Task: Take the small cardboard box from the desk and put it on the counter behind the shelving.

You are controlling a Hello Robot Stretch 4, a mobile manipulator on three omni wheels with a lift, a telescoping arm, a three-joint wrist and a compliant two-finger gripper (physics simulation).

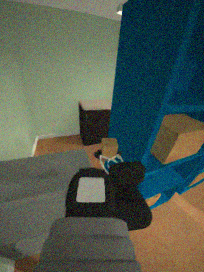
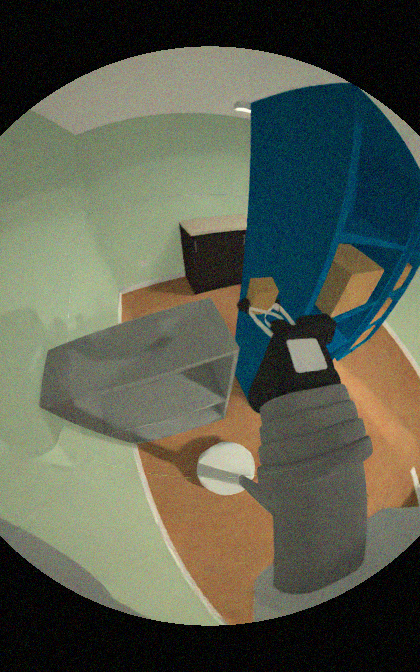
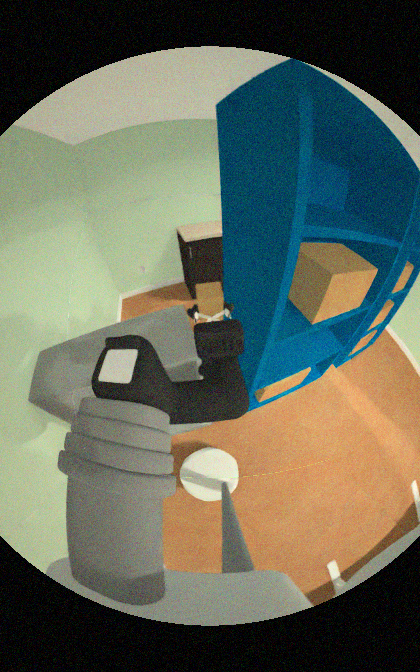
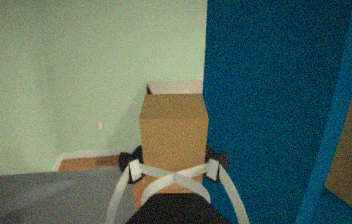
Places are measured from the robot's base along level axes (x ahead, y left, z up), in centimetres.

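Pixels of known places: gripper, fingertip midpoint: [image 4: 173,157].
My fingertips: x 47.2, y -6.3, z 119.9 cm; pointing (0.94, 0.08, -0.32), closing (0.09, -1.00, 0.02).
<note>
For each thing: its top centre in the pictures, then the offset to it from my fingertips. Level surfaces: height alone.
- small cardboard box at its top centre: [image 4: 174,97] [image 1: 109,140] dy -0.1, dx -2.0, dz +8.1 cm
- counter at its surface level: dz -31.5 cm
- grey desk at its surface level: dz -16.5 cm
- large cardboard box at its top centre: [image 1: 181,121] dy -61.9, dx +34.2, dz +3.5 cm
The small cardboard box [image 1: 109,146] [image 2: 262,292] [image 3: 209,296] [image 4: 174,140] is upright between the two fingertips of my gripper [image 1: 108,157] [image 3: 210,314] [image 4: 173,157], which is shut on it and holds it in the air. The counter [image 1: 96,105] [image 2: 215,225] [image 3: 200,231] [image 4: 175,87], with a pale top and dark cabinet, stands against the far wall beyond the box. Its right part is hidden by the blue shelving [image 1: 140,75] [image 2: 295,190] [image 3: 260,190] [image 4: 270,100]. The grey desk [image 1: 40,175] [image 2: 145,340] [image 3: 150,335] [image 4: 65,197] is to the left of my gripper.
The tall side panel of the shelving rises close on the right of the held box. A large cardboard box [image 1: 177,137] [image 2: 349,280] [image 3: 332,280] sits on a shelf there. A round white disc [image 2: 226,468] [image 3: 209,474] shows low beside my arm. Wooden floor shows between desk and counter.
</note>
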